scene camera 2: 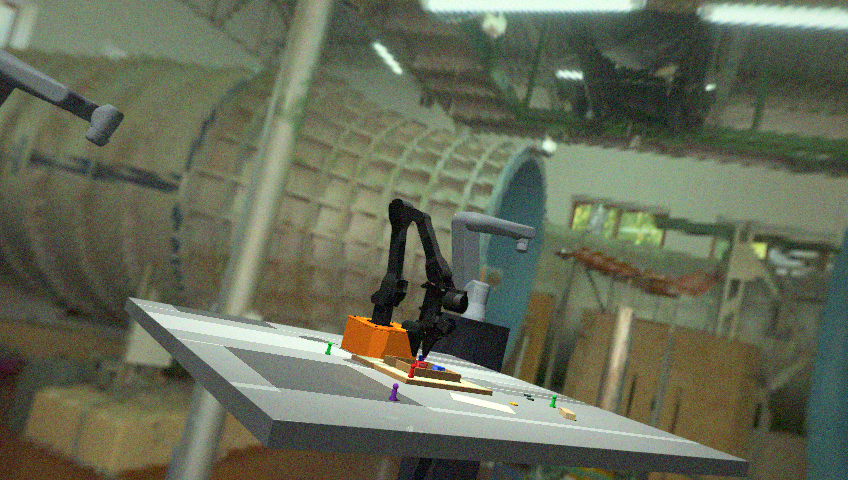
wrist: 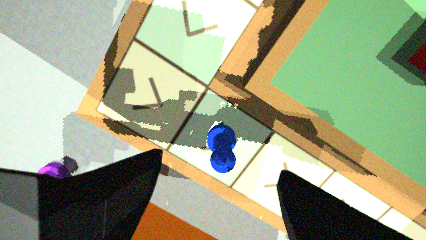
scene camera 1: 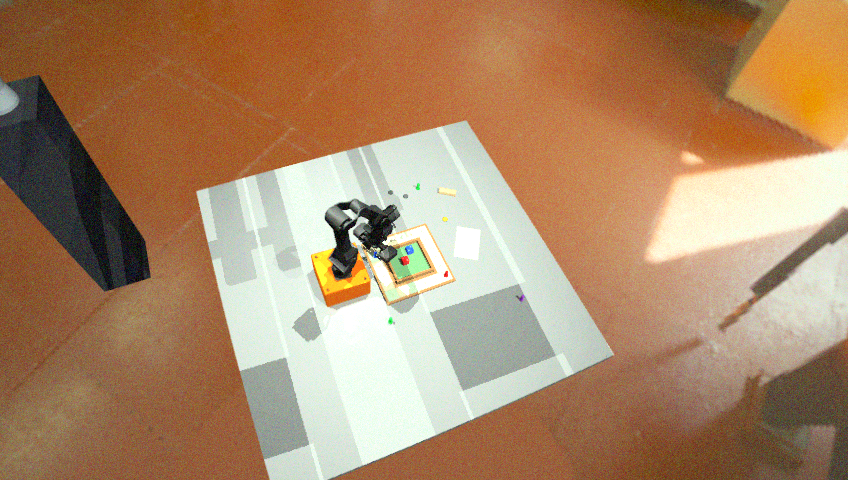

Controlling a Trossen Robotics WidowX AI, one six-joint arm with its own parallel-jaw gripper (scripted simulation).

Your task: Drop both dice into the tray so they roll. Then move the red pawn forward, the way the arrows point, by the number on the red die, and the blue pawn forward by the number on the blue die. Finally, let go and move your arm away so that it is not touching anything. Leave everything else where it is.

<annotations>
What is my gripper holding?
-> Nothing.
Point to a green tray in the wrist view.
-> At 351,70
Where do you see a blue pawn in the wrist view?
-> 221,140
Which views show my gripper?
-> Scene camera 2, the wrist view and scene camera 1: all of them.
</annotations>
